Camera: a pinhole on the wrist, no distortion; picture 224 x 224 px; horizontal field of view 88.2 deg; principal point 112.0 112.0 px. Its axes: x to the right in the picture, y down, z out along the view. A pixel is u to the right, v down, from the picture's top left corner.
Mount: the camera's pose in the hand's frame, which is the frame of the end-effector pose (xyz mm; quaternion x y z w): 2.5 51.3 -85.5 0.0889 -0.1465 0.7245 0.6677
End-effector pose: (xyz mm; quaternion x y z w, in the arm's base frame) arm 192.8 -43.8 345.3 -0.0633 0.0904 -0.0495 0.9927
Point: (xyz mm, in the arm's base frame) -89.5 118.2 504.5
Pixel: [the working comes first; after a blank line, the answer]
In the camera's frame: 156.3 298.5 196.0

outside the picture
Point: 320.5 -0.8 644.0
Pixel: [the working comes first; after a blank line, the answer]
In the camera's frame: 89.7 -101.1 390.0

138.6 82.0
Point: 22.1 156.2 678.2
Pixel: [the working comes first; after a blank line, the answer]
In the camera's frame: 234.9 204.3 366.4

186.1 176.4
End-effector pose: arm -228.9 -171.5 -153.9 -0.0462 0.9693 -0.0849 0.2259
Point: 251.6 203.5 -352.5
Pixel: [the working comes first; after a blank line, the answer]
In the camera's frame: 482.8 330.9 314.0

outside the picture
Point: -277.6 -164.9 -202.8
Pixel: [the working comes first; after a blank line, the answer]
In the camera's frame: -2.6 -68.6 106.7

109.2 37.8
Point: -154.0 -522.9 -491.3
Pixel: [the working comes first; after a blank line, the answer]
In the camera's frame: -177.1 -141.5 543.6

74.3 81.9
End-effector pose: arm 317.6 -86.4 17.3 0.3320 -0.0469 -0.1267 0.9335
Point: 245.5 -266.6 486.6
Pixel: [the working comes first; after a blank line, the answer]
In the camera's frame: 277.5 -37.7 507.5

175.2 103.4
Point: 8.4 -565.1 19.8
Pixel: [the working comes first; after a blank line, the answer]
In the camera's frame: -287.4 161.6 573.6

54.1 144.6
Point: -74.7 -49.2 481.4
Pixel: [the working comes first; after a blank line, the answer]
In the camera's frame: 373.0 328.1 424.6

213.5 201.3
